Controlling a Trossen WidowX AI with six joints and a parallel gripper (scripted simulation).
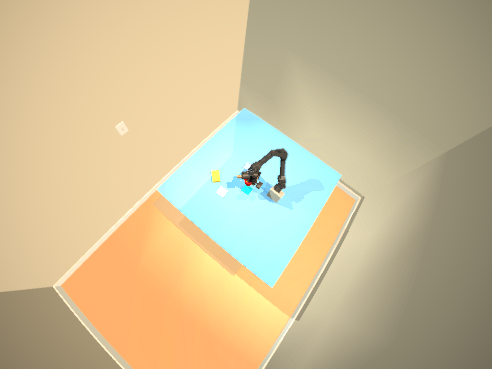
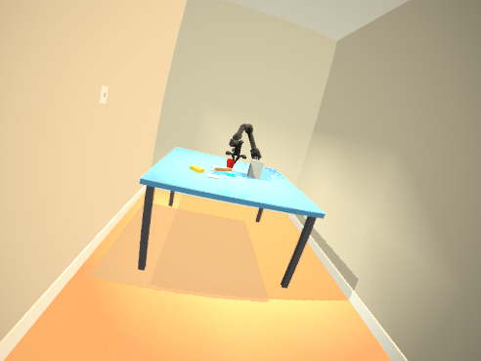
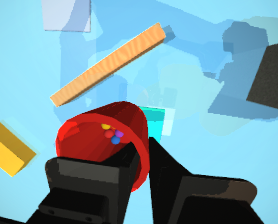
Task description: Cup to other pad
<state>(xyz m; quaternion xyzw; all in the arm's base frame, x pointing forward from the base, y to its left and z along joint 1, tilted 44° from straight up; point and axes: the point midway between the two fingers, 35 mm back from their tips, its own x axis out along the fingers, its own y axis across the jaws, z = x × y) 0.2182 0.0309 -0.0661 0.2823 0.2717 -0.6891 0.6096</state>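
Now: the cyan pad 1 cm ahead of my gripper tip, 3 cm to the left of it and 11 cm below it. Also, from my gripper tip: yellow block: 32 cm ahead, 11 cm to the left, 8 cm below; then long wooden bar: 7 cm ahead, 7 cm to the right, 9 cm below.
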